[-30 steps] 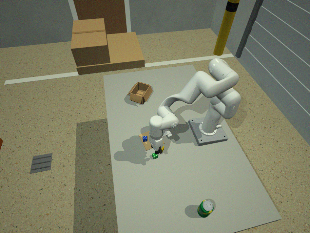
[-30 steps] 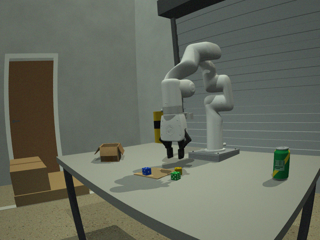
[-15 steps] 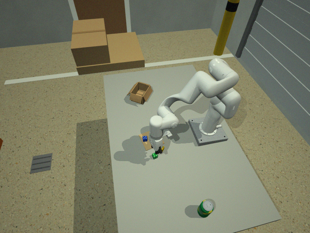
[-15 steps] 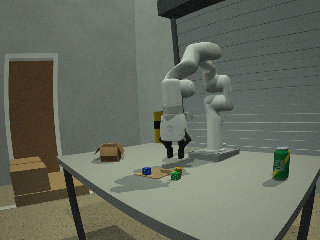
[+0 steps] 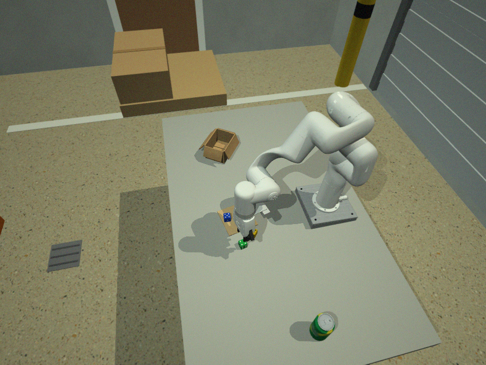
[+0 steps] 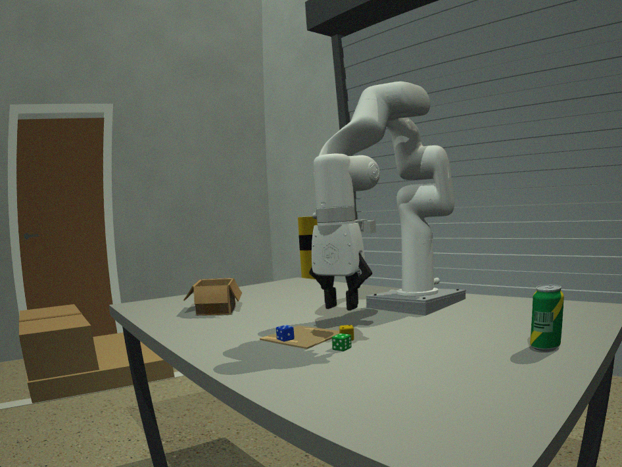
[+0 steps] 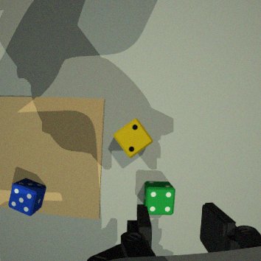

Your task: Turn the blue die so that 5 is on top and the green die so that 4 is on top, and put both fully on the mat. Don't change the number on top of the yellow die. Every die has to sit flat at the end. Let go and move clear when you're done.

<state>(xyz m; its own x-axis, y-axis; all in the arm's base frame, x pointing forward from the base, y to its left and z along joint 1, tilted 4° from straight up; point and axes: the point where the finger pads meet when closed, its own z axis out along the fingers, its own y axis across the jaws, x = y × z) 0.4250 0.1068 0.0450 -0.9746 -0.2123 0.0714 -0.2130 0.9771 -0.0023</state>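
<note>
My hand is 90 mm above the green die. The rest, counted from my hand: yellow die 90 mm below, 50 mm behind, 40 mm to the right; then cardboard mat 140 mm to the right, 110 mm below, 10 mm behind; then blue die 140 mm to the right, 90 mm below, 40 mm ahead.
</note>
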